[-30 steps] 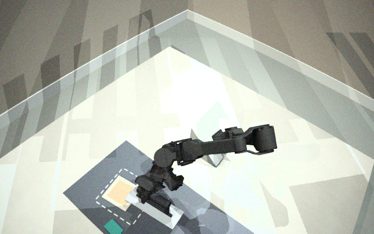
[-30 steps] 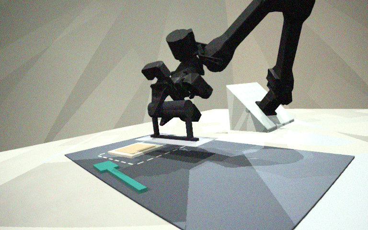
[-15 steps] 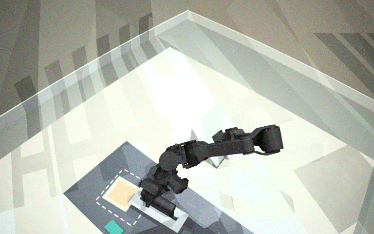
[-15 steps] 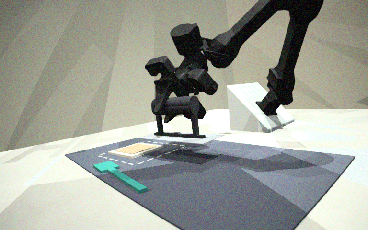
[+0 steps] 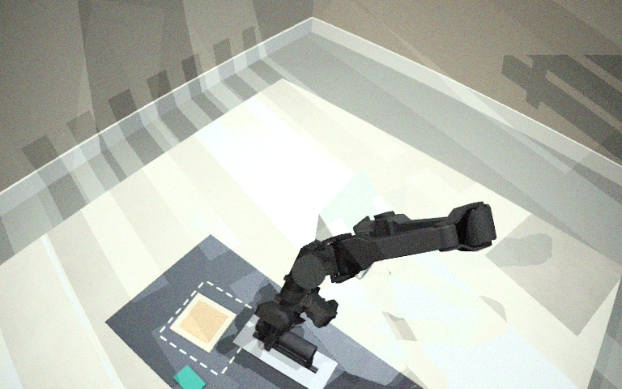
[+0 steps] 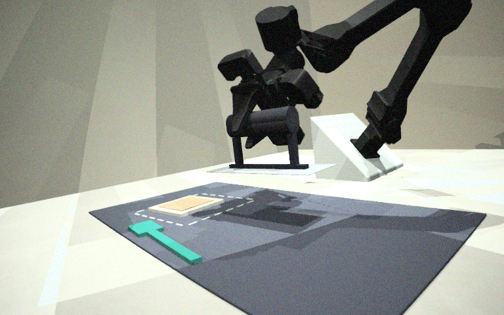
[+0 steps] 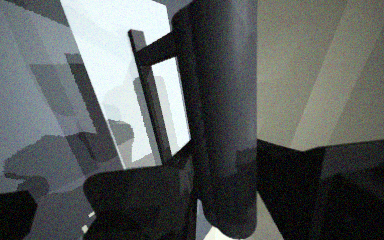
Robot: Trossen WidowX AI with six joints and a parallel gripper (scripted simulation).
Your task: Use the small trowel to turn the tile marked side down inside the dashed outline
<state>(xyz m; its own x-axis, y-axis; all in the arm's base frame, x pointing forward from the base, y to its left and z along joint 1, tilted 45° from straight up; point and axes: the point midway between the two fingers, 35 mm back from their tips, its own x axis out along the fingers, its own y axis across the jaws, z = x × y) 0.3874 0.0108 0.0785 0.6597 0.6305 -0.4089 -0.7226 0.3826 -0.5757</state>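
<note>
Now: the grey mat 150 mm below my gripper tip, 40 mm to the right of it and 10 mm behind it. The rest, counted from my gripper tip: trowel: 20 mm behind, 10 mm to the right, 10 mm below; teal t-shaped flat piece: 130 mm ahead, 120 mm below, 50 mm to the right; tile: 190 mm to the right, 120 mm below, 20 mm ahead.
</note>
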